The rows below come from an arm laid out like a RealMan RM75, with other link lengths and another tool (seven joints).
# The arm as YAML. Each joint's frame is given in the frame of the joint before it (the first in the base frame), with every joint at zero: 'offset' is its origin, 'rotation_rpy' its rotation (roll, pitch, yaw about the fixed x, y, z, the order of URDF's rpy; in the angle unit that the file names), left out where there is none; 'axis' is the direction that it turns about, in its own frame. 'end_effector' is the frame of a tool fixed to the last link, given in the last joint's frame.
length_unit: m
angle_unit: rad
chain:
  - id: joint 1
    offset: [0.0, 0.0, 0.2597]
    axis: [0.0, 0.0, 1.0]
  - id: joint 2
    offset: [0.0, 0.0, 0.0]
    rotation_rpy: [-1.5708, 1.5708, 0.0]
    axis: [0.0, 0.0, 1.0]
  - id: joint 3
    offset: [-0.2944, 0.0, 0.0]
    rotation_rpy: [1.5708, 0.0, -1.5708]
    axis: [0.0, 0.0, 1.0]
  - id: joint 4
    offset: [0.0, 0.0, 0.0]
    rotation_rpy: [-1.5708, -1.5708, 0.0]
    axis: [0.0, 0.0, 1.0]
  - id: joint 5
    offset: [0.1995, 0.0, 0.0]
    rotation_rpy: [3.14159, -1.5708, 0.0]
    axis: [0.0, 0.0, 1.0]
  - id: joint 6
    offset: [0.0, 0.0, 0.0]
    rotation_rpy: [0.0, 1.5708, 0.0]
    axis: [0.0, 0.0, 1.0]
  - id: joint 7
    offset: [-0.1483, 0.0, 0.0]
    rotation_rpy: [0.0, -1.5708, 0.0]
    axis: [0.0, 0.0, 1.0]
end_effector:
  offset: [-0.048, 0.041, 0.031]
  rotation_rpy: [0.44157, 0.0, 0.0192]
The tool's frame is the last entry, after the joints.
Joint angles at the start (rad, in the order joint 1, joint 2, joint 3, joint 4, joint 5, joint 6, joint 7):
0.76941, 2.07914, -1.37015, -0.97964, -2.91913, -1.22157, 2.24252
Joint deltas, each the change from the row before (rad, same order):
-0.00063, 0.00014, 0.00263, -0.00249, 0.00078, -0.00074, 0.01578
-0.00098, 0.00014, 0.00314, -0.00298, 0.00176, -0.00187, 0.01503
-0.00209, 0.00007, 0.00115, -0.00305, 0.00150, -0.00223, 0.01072
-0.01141, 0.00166, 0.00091, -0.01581, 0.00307, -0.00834, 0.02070
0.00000, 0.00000, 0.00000, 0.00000, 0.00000, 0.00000, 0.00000
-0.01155, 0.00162, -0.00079, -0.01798, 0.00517, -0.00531, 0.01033
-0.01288, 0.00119, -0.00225, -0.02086, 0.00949, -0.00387, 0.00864
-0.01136, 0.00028, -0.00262, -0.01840, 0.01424, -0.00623, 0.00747
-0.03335, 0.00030, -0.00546, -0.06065, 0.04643, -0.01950, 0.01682
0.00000, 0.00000, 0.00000, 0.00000, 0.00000, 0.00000, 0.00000
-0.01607, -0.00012, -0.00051, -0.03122, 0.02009, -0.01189, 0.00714
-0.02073, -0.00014, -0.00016, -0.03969, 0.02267, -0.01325, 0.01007
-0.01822, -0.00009, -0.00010, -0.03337, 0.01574, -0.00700, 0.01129
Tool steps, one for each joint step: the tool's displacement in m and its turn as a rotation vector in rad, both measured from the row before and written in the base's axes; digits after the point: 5 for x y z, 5 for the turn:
0.00038, 0.00037, 0.00131, 0.01217, 0.00854, -0.01115
0.00045, 0.00016, 0.00126, 0.01132, 0.00941, -0.01178
0.00075, -0.00032, 0.00078, 0.00721, 0.00626, -0.00916
0.00219, -0.00224, 0.00165, 0.01412, 0.01352, -0.01888
0.00000, 0.00000, 0.00000, 0.00000, 0.00000, 0.00000
0.00051, -0.00191, 0.00123, 0.00926, 0.01167, -0.00728
-0.00039, -0.00189, 0.00119, 0.00914, 0.01486, -0.00365
-0.00057, -0.00216, 0.00051, 0.00496, 0.01731, -0.00525
-0.00419, -0.00603, 0.00241, 0.01347, 0.05487, -0.00759
0.00000, 0.00000, 0.00000, 0.00000, 0.00000, 0.00000
-0.00205, -0.00298, 0.00205, 0.00643, 0.02437, -0.00322
-0.00236, -0.00365, 0.00324, 0.01045, 0.02883, -0.00348
-0.00158, -0.00272, 0.00355, 0.01375, 0.02262, -0.00281

